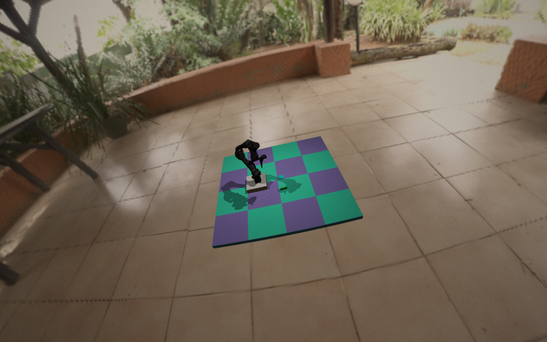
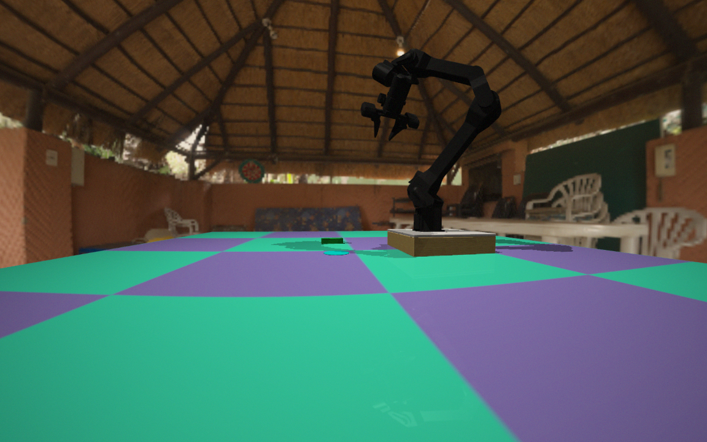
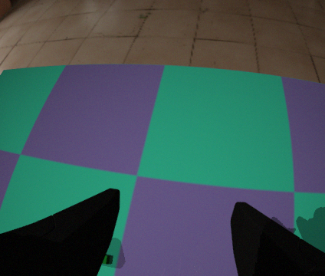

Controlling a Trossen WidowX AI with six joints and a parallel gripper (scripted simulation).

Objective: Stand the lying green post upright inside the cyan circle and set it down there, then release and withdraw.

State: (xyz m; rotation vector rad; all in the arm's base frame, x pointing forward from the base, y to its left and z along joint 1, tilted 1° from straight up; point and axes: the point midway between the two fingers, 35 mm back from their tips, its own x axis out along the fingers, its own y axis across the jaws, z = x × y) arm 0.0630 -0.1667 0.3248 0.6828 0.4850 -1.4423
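My gripper tip is 340 mm above the green post, 170 mm short of it and 30 mm to the right of it. The rest, counted from my gripper tip: cyan circle: 350 mm below, 210 mm to the left, 180 mm ahead.
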